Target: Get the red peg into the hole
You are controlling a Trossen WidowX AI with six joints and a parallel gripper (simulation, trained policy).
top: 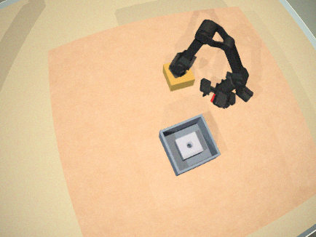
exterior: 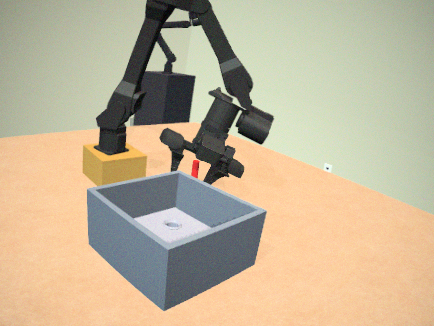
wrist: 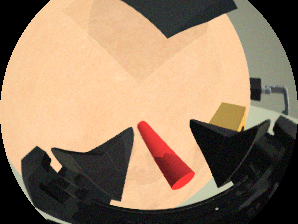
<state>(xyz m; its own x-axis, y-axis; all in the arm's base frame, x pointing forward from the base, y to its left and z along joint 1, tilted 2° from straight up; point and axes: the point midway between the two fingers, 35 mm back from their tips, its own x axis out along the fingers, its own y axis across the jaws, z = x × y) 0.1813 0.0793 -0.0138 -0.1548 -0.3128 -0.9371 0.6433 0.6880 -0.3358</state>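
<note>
Right now my gripper tip is 210 mm to the left of the pale plate, 140 mm short of it and 30 mm below it. Round my gripper tip: grey box 210 mm to the right, 140 mm ahead, 10 mm above; then red peg 20 mm above, 10 mm to the left, 10 mm ahead.
</note>
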